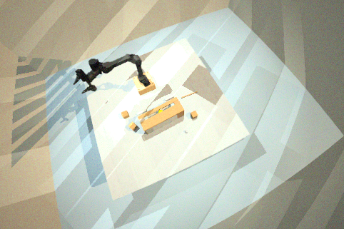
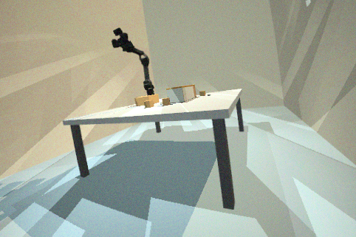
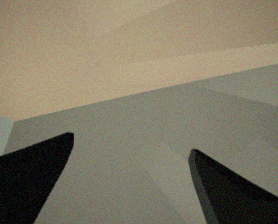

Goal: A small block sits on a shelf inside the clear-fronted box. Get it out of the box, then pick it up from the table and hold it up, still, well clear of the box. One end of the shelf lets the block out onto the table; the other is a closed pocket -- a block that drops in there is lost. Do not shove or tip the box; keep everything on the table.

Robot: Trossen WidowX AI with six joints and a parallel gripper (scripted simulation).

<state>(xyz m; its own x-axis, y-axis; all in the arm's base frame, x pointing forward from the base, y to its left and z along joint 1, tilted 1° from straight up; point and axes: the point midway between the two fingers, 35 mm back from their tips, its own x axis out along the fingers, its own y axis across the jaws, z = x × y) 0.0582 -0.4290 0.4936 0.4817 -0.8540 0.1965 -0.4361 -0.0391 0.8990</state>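
The tan box lies 25 cm ahead of my gripper tip, 42 cm to the left of it and 52 cm below it. From my gripper tip the other things lie so: yellow block 26 cm ahead, 42 cm to the left, 50 cm below; thin orange stick 24 cm ahead, 76 cm to the left, 58 cm below.
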